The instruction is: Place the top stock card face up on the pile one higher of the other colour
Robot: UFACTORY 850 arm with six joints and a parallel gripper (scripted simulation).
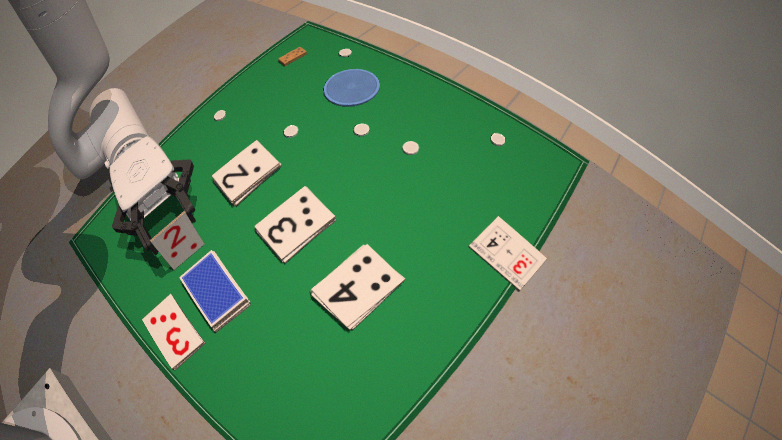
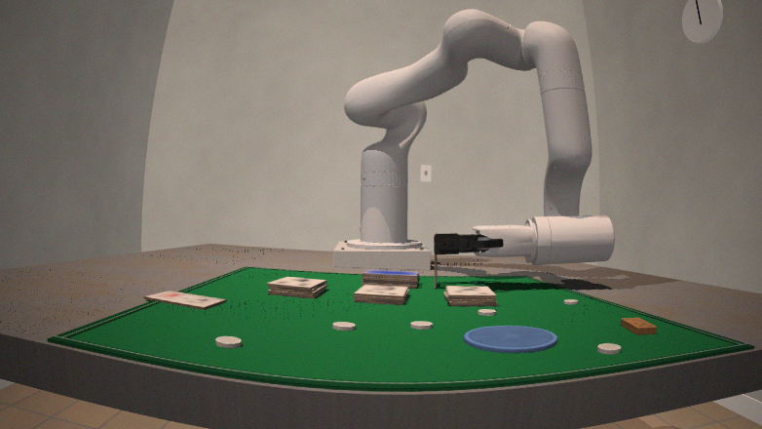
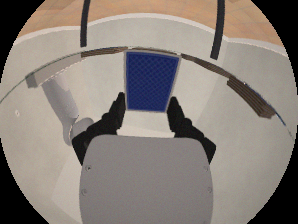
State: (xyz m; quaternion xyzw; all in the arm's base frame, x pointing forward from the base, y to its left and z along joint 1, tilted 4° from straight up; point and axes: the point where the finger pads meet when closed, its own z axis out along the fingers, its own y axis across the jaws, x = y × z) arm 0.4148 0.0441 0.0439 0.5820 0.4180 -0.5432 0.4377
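The card is 10 mm to the right of my hand and 30 mm below it. The rest, counted from my hand: green card cloth 160 mm ahead, 90 mm to the right, 90 mm below.
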